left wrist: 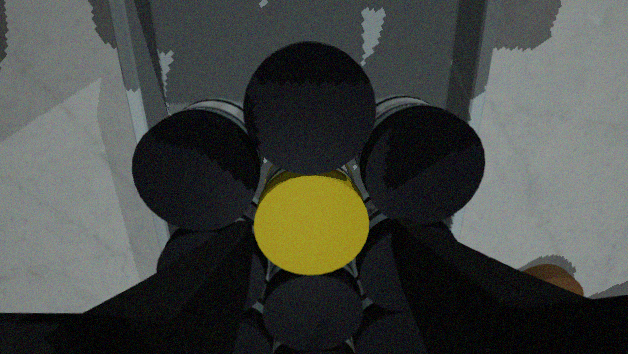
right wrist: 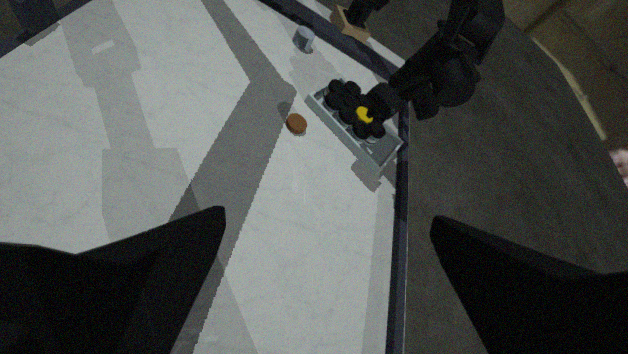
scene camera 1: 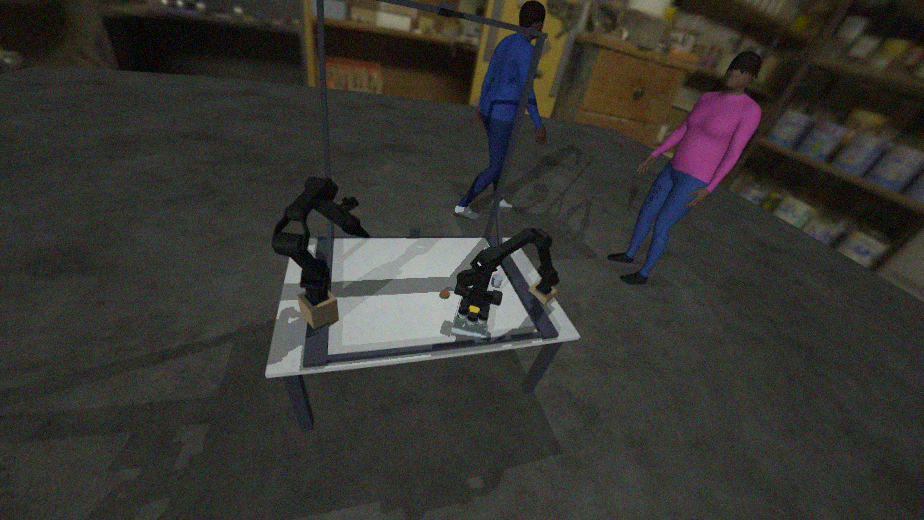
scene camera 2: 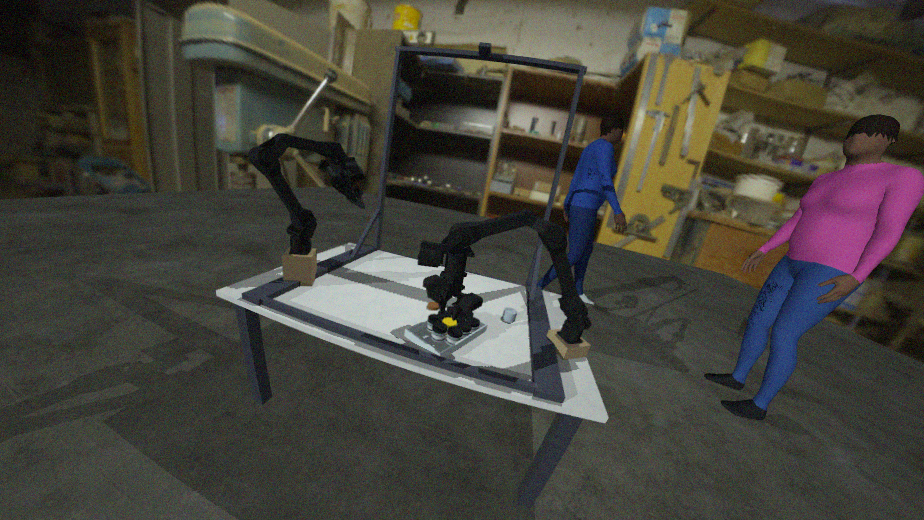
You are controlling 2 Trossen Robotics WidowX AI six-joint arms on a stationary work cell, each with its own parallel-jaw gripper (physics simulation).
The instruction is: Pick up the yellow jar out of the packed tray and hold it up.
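Frame: origin at the left arm's base, x ahead, y left, z up, level; centimetres.
Seen in the pictures: left gripper, fingertip midpoint: [left wrist: 322,232] [right wrist: 372,112] [scene camera 1: 474,306] [scene camera 2: 447,316]; right gripper, fingertip midpoint: [right wrist: 330,221] [scene camera 1: 366,234] [scene camera 2: 360,204]; left arm's base, link origin: [right wrist: 353,19] [scene camera 1: 543,288] [scene camera 2: 569,337]; right arm's base, link origin: [scene camera 1: 317,297] [scene camera 2: 300,251].
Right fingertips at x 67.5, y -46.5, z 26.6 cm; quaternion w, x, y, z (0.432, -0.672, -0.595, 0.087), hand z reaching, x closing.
Note:
Offsets run from my right fingertips to a thing's middle.
The yellow jar @[dx -29.6, dy +35.0, dz -28.7 cm] [scene camera 1: 474,309] [scene camera 2: 449,321] [left wrist: 311,225] [right wrist: 363,114] stands among several black-lidded jars @[dx -26.0, dy +37.5, dz -28.7 cm] [left wrist: 310,107] @[dx -37.0, dy +30.1, dz -28.7 cm] [right wrist: 342,92] in the grey tray @[dx -29.7, dy +35.0, dz -31.4 cm] [scene camera 2: 423,344] [left wrist: 462,50] [right wrist: 345,137]. My left gripper [left wrist: 322,232] is over the tray, partly open. In the left wrist view its fingers lie on both sides of the yellow lid, over the neighbouring black lids; whether they touch the jar is hidden. My right gripper [right wrist: 330,221] is wide open and empty, raised high over the far left of the table in the scene views.
An orange-brown disc @[dx -28.4, dy +18.8, dz -30.6 cm] [scene camera 1: 444,293] [scene camera 2: 433,305] [left wrist: 555,277] [right wrist: 296,123] lies on the table beside the tray. A pale blue-grey cylinder @[dx -55.7, dy +27.1, dz -29.4 cm] [scene camera 1: 496,280] [scene camera 2: 508,315] [right wrist: 303,38] stands behind the tray, towards the left arm's base. Dark frame bars edge the table; two people stand beyond it.

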